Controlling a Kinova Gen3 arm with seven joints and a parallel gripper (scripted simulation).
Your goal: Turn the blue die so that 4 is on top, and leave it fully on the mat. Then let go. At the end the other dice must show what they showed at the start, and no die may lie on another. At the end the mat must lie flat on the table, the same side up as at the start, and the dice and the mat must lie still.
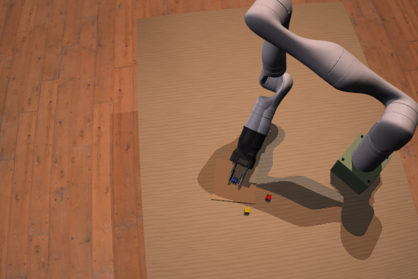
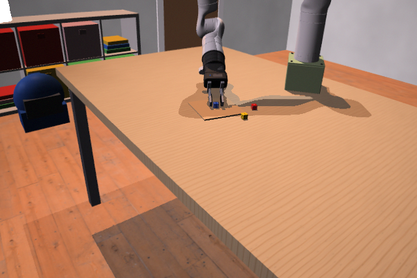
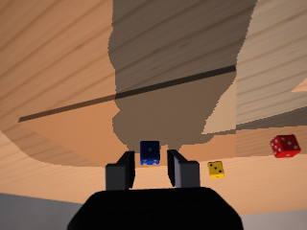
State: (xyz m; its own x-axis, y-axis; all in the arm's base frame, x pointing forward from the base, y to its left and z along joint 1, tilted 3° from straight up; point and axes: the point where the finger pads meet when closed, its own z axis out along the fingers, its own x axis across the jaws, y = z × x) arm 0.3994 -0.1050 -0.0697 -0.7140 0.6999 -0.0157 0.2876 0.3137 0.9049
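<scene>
My gripper is now 10 mm short of the blue die and 10 mm above it. Also, from my hand: yellow die 110 mm to the left, 20 mm below; tan mat 20 mm below; red die 90 mm to the left, 80 mm behind, 20 mm below.
</scene>
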